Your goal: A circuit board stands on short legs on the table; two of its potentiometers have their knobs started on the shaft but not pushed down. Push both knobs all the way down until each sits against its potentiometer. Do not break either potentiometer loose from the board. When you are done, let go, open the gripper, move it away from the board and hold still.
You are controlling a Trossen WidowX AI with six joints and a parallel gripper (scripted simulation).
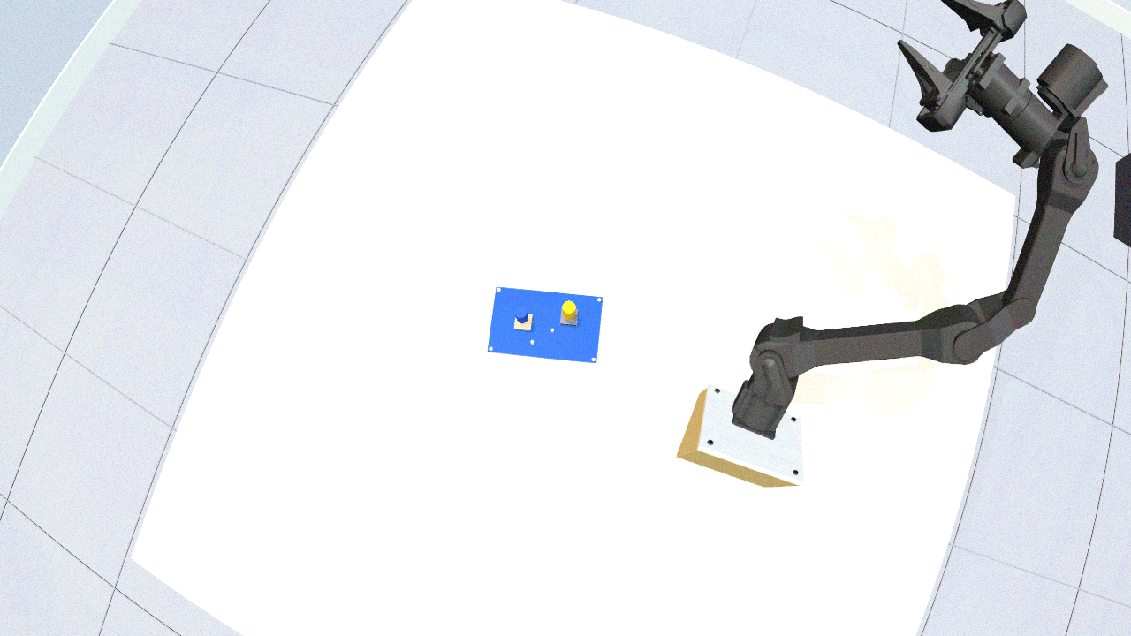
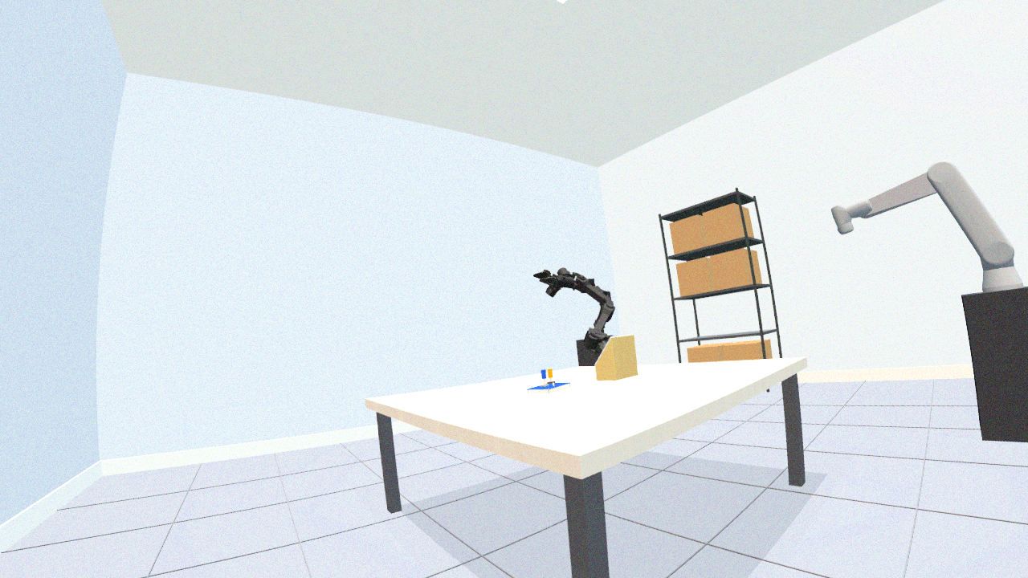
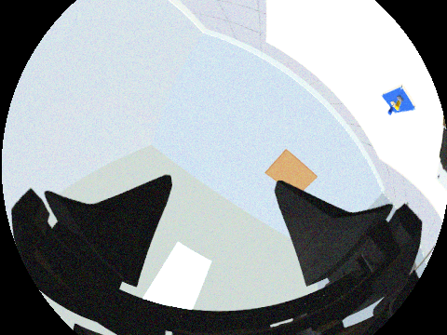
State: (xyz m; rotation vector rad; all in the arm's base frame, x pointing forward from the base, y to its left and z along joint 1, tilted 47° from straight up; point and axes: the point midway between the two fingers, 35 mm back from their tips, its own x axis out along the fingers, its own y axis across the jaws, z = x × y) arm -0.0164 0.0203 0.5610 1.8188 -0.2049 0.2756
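My gripper tip is 270 mm short of the orange knob, 360 mm to the right of it and 440 mm above it. The rest, counted from my gripper tip: dark blue knob: 320 mm ahead, 390 mm to the left, 440 mm below.
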